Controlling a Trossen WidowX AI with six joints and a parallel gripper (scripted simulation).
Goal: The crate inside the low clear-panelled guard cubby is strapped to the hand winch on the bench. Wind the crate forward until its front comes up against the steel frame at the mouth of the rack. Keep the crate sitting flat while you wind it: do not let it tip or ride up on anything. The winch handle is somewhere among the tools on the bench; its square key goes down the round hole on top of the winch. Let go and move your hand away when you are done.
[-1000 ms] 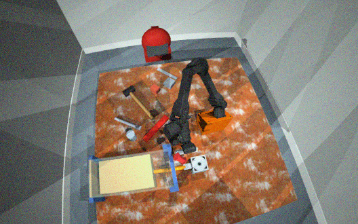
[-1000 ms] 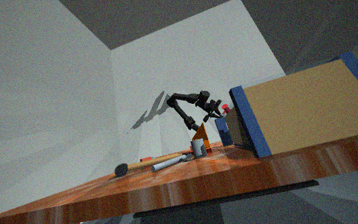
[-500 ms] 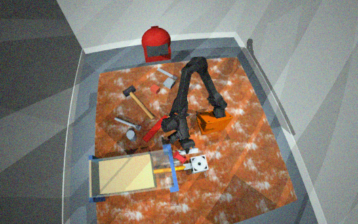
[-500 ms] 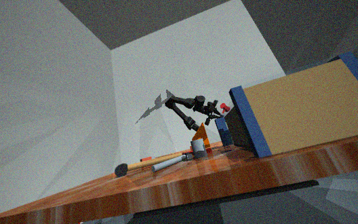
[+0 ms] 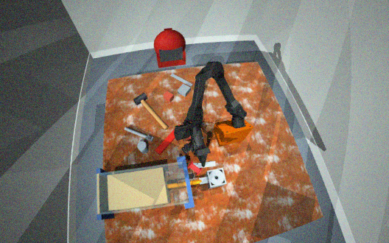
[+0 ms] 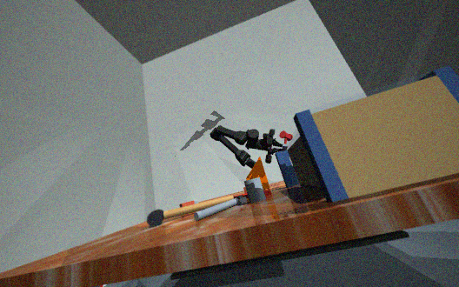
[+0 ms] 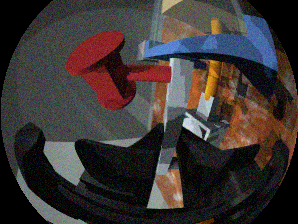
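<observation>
Right now my gripper tip is 5 cm short of the red knob and 4 cm below it. From my gripper tip the other things lie so: red-knobbed winch handle 1 cm to the right, 1 cm ahead, 1 cm above; blue steel frame 9 cm ahead, 8 cm below, 5 cm to the left; winch 15 cm below, 9 cm behind, 4 cm to the left.
</observation>
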